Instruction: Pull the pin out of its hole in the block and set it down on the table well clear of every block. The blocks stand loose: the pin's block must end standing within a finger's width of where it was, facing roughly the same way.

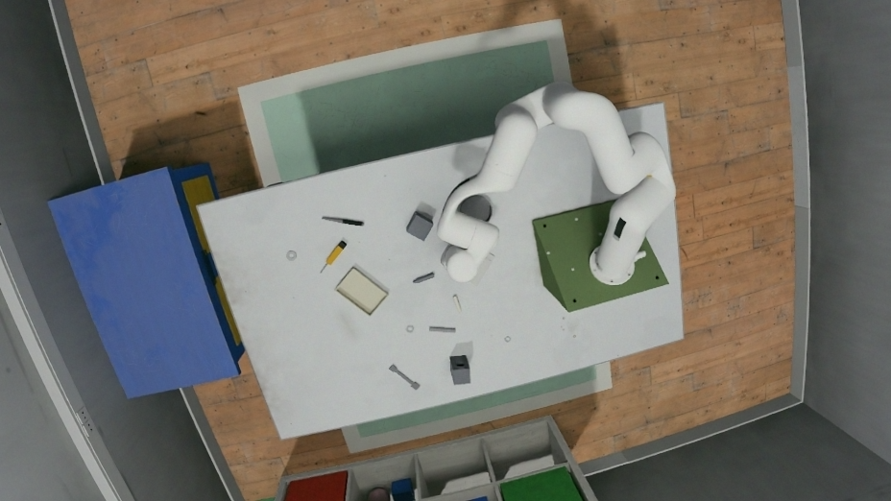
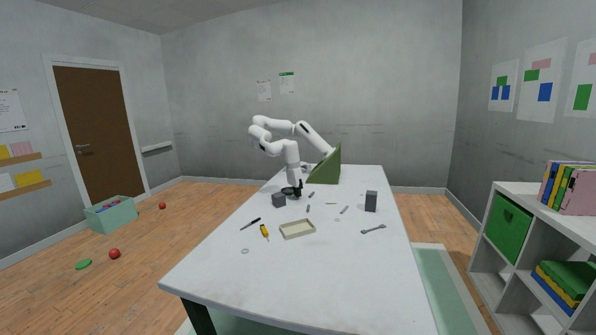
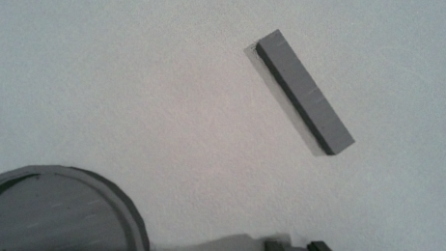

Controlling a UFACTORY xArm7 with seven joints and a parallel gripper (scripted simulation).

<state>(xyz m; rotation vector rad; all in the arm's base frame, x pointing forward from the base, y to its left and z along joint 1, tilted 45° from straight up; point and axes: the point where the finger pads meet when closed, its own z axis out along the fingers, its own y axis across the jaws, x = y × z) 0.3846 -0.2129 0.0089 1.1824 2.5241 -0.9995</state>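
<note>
My gripper is now 50 mm past the grey bar, 70 mm to the right of it and 30 mm above it. From my hand the other things lie so: cream peg (40 mm ahead, 190 mm to the left, 30 mm below); light grey pin (10 mm ahead, 10 mm to the right, 10 mm below); round dish (90 mm behind, 70 mm to the right, 30 mm below).
</note>
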